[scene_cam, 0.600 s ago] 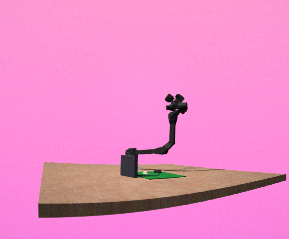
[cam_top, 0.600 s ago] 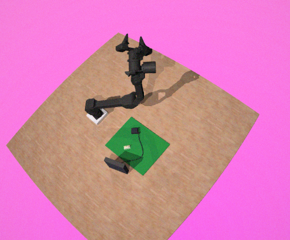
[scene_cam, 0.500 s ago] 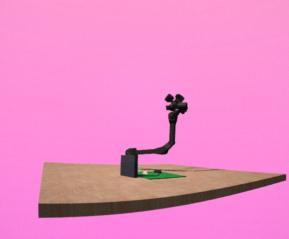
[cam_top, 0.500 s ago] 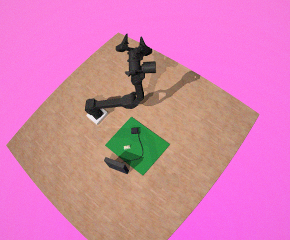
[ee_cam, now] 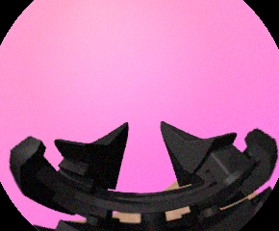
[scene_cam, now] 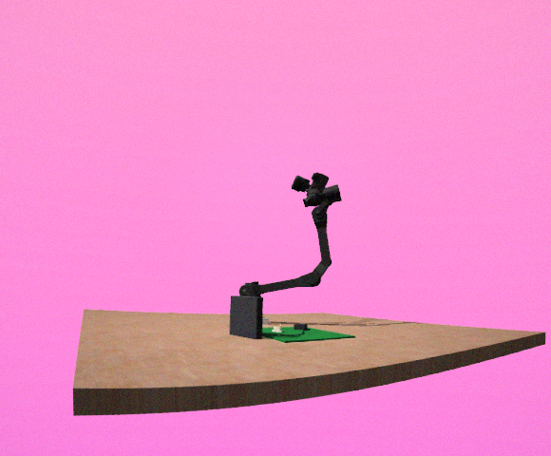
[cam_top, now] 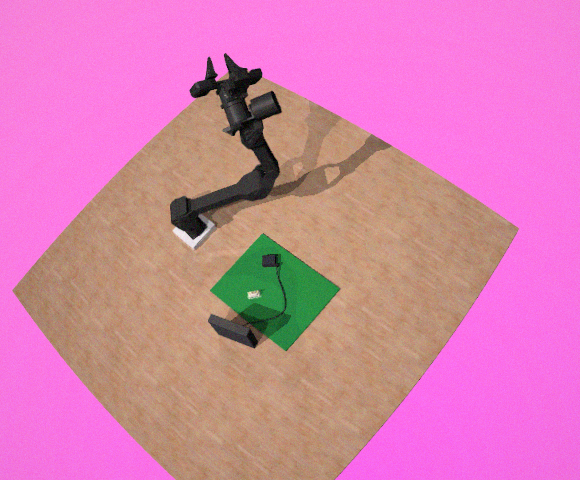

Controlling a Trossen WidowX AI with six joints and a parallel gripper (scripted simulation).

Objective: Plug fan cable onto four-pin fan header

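Right now the dark fan plug is 26 cm ahead of my gripper tip, 17 cm to the right of it and 58 cm below it. Round my gripper tip: green board (34 cm ahead, 23 cm to the right, 60 cm below); then black fan (37 cm ahead, 39 cm to the right, 53 cm below).
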